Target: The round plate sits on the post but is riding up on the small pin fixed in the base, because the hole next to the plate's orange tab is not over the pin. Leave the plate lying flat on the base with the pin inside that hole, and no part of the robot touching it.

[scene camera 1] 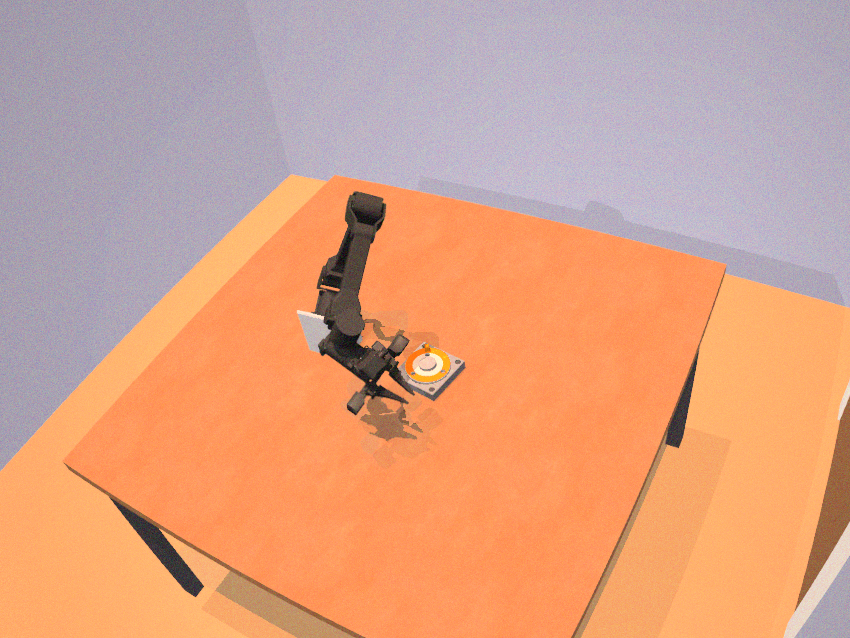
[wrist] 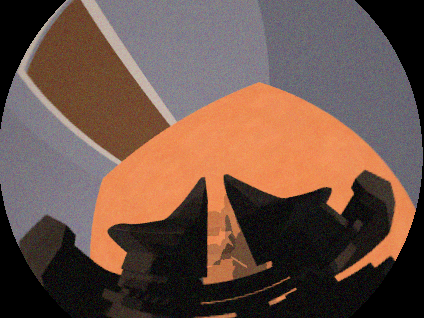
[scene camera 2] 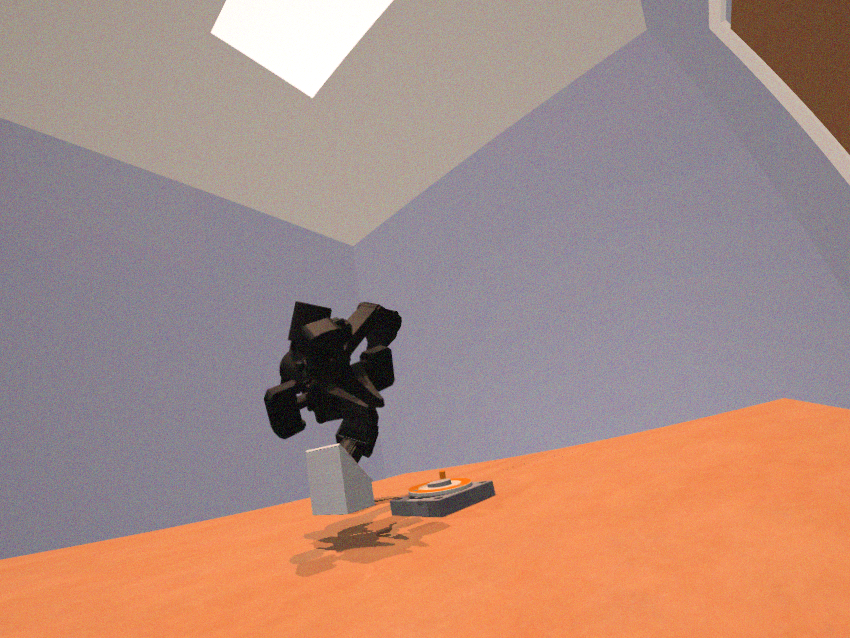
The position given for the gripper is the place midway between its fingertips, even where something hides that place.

In view: the gripper (scene camera 2: 376,407), a plate (scene camera 1: 442,360) and a base (scene camera 2: 438,505).
The gripper is seen too in scene camera 1 (scene camera 1: 411,399) and in the wrist view (wrist: 214,180). The base also shows in scene camera 1 (scene camera 1: 432,391). The wrist view does not show the plate, which is hidden by the gripper.
